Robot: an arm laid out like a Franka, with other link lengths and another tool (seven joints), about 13 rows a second.
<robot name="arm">
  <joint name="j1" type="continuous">
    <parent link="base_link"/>
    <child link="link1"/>
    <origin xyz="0 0 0.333" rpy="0 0 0"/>
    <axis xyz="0 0 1"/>
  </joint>
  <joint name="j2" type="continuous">
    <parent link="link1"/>
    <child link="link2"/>
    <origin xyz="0 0 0" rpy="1.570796 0 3.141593"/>
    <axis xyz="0 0 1"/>
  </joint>
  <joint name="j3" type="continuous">
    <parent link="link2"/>
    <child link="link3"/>
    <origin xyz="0 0.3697 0" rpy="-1.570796 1.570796 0"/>
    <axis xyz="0 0 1"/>
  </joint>
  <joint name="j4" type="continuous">
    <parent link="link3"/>
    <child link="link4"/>
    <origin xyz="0 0.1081 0" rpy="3.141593 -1.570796 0"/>
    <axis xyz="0 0 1"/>
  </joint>
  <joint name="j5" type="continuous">
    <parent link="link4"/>
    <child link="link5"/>
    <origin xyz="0.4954 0.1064 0" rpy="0 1.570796 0"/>
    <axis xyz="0 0 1"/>
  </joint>
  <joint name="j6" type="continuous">
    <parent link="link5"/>
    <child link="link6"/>
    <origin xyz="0 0 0" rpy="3.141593 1.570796 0"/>
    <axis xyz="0 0 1"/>
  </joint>
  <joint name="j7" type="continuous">
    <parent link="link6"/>
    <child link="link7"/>
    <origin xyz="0 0.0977 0" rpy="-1.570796 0 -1.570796"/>
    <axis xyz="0 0 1"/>
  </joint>
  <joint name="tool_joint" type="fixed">
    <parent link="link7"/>
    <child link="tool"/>
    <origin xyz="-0.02 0.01 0.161" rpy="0.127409 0 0.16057"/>
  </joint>
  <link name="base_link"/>
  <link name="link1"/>
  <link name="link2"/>
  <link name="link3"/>
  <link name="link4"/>
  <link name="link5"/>
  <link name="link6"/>
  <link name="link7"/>
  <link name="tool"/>
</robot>
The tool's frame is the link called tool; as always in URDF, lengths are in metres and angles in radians. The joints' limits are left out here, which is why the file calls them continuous.
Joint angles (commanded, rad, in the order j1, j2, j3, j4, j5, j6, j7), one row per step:
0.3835, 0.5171, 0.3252, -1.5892, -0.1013, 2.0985, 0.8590
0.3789, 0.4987, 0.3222, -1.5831, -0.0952, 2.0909, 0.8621
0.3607, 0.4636, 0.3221, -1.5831, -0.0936, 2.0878, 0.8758
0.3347, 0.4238, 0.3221, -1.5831, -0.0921, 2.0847, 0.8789
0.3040, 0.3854, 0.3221, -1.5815, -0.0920, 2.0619, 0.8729
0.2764, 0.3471, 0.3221, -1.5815, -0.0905, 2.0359, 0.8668
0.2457, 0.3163, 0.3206, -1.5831, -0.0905, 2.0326, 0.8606
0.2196, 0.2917, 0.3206, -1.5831, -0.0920, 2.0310, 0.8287
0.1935, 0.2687, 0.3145, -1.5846, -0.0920, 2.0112, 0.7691
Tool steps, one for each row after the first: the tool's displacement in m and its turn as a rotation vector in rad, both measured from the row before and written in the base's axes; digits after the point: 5 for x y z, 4 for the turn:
0.00486, -0.00464, 0.01791, 0.0081, -0.0127, -0.0136
0.00931, -0.01331, 0.02924, 0.0117, -0.0283, -0.0325
0.01171, -0.01919, 0.03318, 0.0128, -0.0338, -0.0295
0.01034, -0.02466, 0.03023, -0.0012, -0.0202, -0.0241
0.00624, -0.02311, 0.02842, -0.0036, -0.0153, -0.0213
0.00986, -0.02488, 0.02396, 0.0041, -0.0264, -0.0258
0.00730, -0.01989, 0.02014, -0.0006, -0.0263, 0.0058
0.00612, -0.02482, 0.01474, -0.0166, -0.0097, 0.0269

